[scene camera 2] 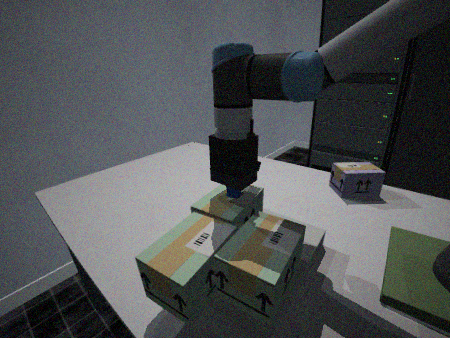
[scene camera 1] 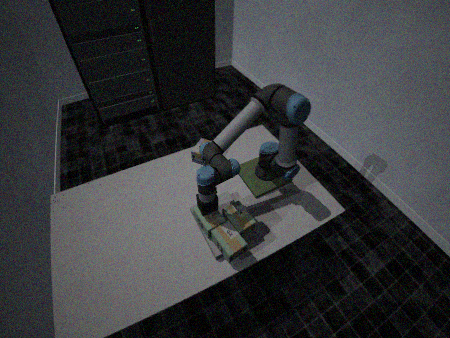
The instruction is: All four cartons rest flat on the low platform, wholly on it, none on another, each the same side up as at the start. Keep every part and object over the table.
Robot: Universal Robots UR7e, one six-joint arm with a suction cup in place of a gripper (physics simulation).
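Seen in the pictures: hand, its tool point: (scene camera 2: 233, 199); arm's base, origin of its link: (scene camera 1: 266, 172).
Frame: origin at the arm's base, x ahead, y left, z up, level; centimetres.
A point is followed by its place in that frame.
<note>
Three green cartons stand upright side by side, tops with orange tape: a near left one (scene camera 1: 230, 240) {x 49.2, y 30.5, z 12.0 cm} (scene camera 2: 175, 250) {x 49.4, y 31.8, z 12.0 cm}, a right one (scene camera 1: 241, 218) {x 38.3, y 23.9, z 12.1 cm} (scene camera 2: 260, 250) {x 37.8, y 24.5, z 12.0 cm} and a far one (scene camera 1: 216, 220) {x 49.4, y 18.6, z 12.7 cm} (scene camera 2: 205, 207) {x 52.6, y 19.9, z 12.7 cm}. The low grey platform (scene camera 2: 314, 235) {x 32.8, y 4.0, z 2.5 cm} shows beside and behind the right carton; how wholly they rest on it is hidden. A purple carton (scene camera 1: 197, 156) {x 33.2, y -32.2, z 4.4 cm} (scene camera 2: 357, 181) {x 26.1, y -30.3, z 4.1 cm} stands upright on the table, well apart. My gripper (scene camera 1: 209, 212) {x 50.4, y 12.2, z 11.5 cm} (scene camera 2: 233, 192) points down, its blue cup pressed on the far green carton's top, shut on it. The cup is hidden in scene camera 1.
The white table (scene camera 1: 115, 240) {x 98.0, y -6.4, z -2.4 cm} (scene camera 2: 115, 200) {x 99.3, y 16.2, z -2.3 cm} carries everything. My arm's base stands on a green plate (scene camera 1: 257, 189) {x 13.7, y 7.9, z -0.1 cm} (scene camera 2: 410, 265) {x 11.8, y 0.1, z -0.4 cm}. The near cartons are close to the table's front edge. Dark server cabinets (scene camera 1: 115, 60) (scene camera 2: 350, 117) stand on the floor behind the table.
</note>
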